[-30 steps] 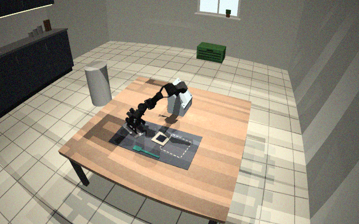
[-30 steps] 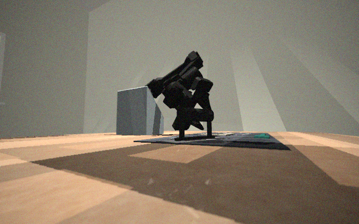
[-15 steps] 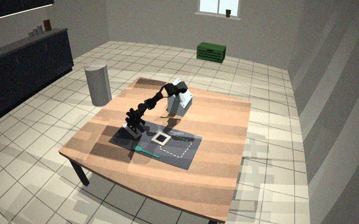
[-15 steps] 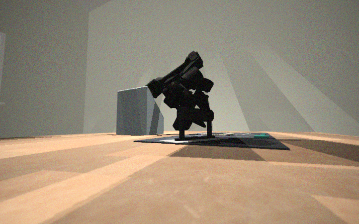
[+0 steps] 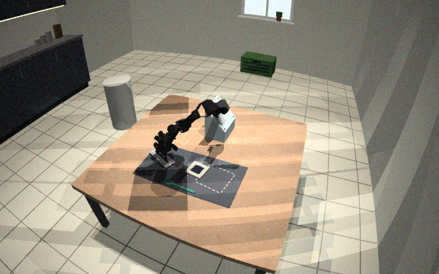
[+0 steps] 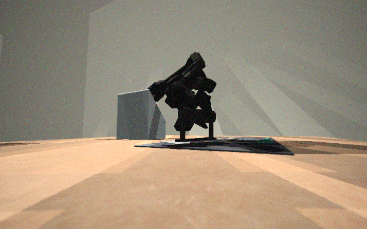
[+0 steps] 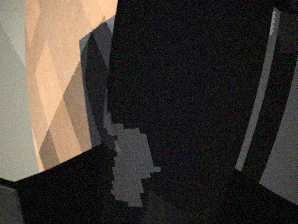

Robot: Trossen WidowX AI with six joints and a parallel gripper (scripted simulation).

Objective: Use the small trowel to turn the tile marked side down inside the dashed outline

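Now: gripper tip 20 mm short of the dark mat, 210 mm to the right of it and 80 mm above it. From my gripper tip the other things lie so: tile (10 mm behind, 250 mm to the left, 50 mm below); teal trowel (160 mm ahead, 180 mm to the left, 50 mm below).
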